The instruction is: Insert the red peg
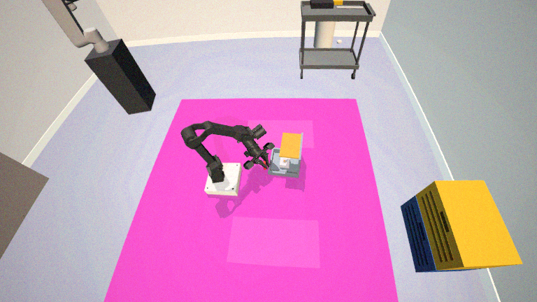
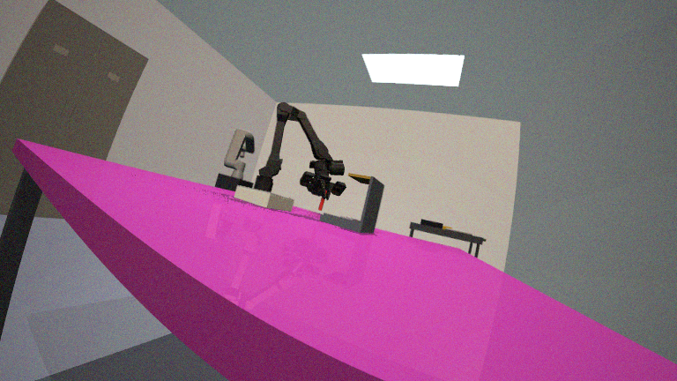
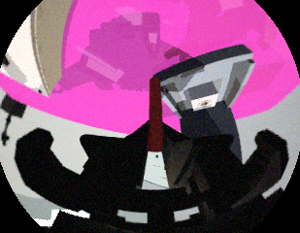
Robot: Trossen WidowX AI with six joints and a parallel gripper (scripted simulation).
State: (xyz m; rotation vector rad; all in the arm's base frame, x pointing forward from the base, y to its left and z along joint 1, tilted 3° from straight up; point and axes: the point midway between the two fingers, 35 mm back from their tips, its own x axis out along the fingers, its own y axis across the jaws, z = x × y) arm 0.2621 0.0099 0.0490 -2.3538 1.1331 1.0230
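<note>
Now: the back wall 170 mm ahead of my gripper tip, 30 mm to the left of it and 20 mm above it. From my gripper tip the other things lie so: red peg: 20 mm behind, 20 mm to the left, 10 mm below; orange roof: 120 mm ahead, 50 mm to the left, 110 mm above.
</note>
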